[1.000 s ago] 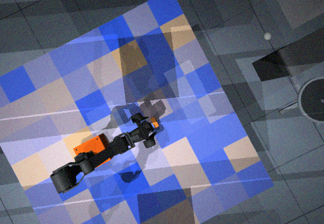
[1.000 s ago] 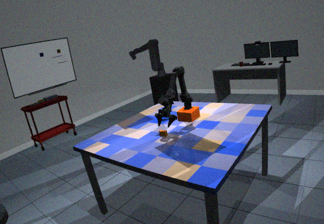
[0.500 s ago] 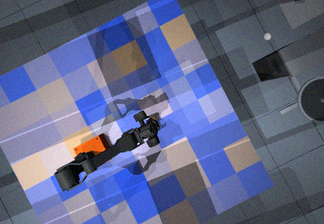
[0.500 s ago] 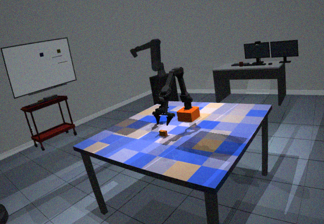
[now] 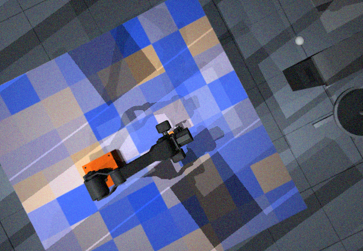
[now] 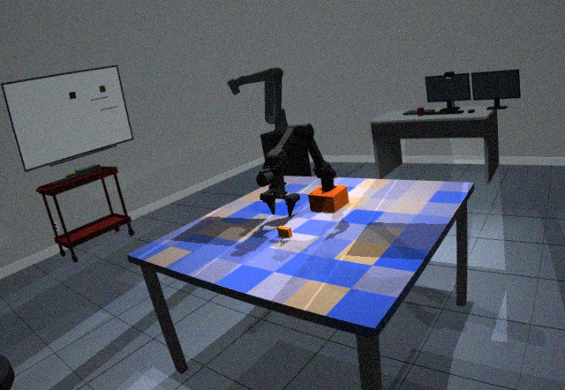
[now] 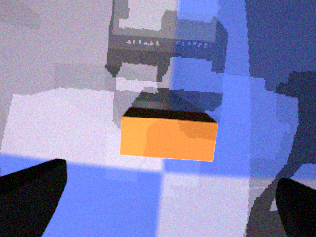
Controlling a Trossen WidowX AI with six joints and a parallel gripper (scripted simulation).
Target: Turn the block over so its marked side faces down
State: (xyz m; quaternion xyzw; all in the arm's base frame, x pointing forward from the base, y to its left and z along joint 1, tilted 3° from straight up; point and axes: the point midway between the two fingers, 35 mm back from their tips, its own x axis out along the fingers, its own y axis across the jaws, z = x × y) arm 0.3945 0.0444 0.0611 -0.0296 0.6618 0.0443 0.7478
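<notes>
Now: the orange block 1 cm behind my gripper tip and 8 cm below it.
</notes>
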